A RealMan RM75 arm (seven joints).
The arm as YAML. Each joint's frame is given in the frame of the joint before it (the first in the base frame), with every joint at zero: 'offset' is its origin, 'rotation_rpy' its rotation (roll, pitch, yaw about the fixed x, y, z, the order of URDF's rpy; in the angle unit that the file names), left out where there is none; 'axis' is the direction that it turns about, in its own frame. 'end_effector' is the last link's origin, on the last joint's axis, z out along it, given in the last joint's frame.
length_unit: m
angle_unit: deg
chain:
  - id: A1
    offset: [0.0, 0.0, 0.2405]
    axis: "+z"
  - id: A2
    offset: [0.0, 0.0, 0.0]
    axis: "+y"
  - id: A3
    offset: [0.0, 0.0, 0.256]
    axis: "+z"
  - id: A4
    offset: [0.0, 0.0, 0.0]
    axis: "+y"
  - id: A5
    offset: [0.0, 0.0, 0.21]
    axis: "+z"
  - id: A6
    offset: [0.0, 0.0, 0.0]
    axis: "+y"
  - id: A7
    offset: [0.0, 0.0, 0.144]
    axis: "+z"
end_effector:
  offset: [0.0, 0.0, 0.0]
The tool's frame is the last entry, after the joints.
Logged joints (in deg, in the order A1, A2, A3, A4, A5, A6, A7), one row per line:
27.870 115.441 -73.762 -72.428 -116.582 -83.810 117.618
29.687 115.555 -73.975 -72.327 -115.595 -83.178 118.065
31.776 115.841 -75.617 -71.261 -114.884 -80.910 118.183
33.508 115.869 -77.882 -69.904 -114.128 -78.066 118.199
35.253 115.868 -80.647 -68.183 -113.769 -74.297 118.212
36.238 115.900 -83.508 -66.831 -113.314 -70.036 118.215
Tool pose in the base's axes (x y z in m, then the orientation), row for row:
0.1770 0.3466 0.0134 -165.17 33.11 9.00
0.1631 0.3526 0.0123 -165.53 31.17 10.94
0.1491 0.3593 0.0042 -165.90 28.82 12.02
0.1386 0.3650 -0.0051 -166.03 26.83 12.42
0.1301 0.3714 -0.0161 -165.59 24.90 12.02
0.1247 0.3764 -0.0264 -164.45 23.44 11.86
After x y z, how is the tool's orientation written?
As a rotation vector, in degrees.
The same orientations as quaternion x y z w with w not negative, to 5 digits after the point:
-0.97434 0.19532 0.05309 0.09848
-0.97598 0.18378 0.06450 0.09763
-0.97806 0.16991 0.07086 0.09747
-0.97968 0.15831 0.07329 0.09896
-0.98084 0.14749 0.07120 0.10555
-0.98067 0.13978 0.07073 0.11723

